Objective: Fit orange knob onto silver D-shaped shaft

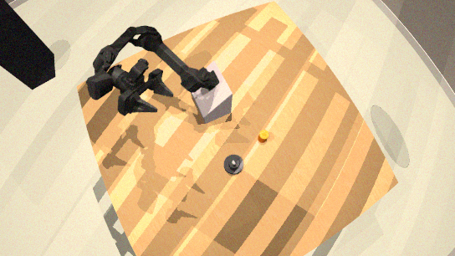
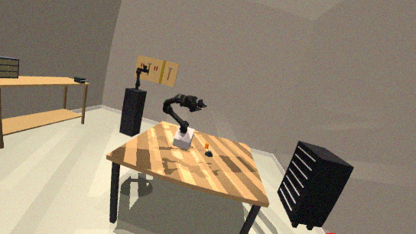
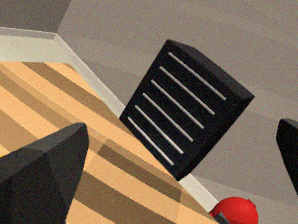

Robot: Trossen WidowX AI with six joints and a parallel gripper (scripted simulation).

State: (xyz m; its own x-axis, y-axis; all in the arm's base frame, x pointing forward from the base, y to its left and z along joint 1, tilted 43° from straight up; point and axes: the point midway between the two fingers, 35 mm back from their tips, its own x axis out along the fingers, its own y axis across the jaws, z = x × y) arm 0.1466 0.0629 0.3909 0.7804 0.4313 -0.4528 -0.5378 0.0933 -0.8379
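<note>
Right now my gripper tip is 44 cm above the orange knob, 32 cm to the right of it and 9 cm short of it. From my gripper tip the other things lie so: dark round pedestal 46 cm below, 15 cm to the left, 15 cm ahead.
</note>
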